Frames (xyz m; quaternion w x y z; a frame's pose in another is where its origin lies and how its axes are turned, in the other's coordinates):
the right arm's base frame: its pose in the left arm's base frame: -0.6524 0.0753 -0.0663 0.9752 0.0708 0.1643 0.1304
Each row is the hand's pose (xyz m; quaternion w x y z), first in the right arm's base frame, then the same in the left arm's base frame.
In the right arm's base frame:
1: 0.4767 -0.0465 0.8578 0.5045 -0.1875 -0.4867 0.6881
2: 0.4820 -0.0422 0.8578 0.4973 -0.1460 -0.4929 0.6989
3: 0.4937 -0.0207 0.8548 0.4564 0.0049 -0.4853 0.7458
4: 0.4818 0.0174 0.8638 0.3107 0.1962 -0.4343 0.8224
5: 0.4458 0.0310 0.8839 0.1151 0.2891 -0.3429 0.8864
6: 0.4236 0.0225 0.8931 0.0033 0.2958 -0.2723 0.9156
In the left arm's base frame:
1: 0.0838 0.0815 0.5842 0.4955 0.0294 -0.4649 0.7331
2: 0.0877 0.0871 0.5834 0.4851 0.0719 -0.4675 0.7355
3: 0.0923 0.1111 0.5810 0.4272 0.2229 -0.4504 0.7516
4: 0.0757 0.1434 0.5999 0.2532 0.4051 -0.4051 0.7795
5: 0.0466 0.1445 0.6320 0.0325 0.4804 -0.3405 0.8076
6: 0.0314 0.1293 0.6458 0.0924 -0.4746 0.2913 -0.8254

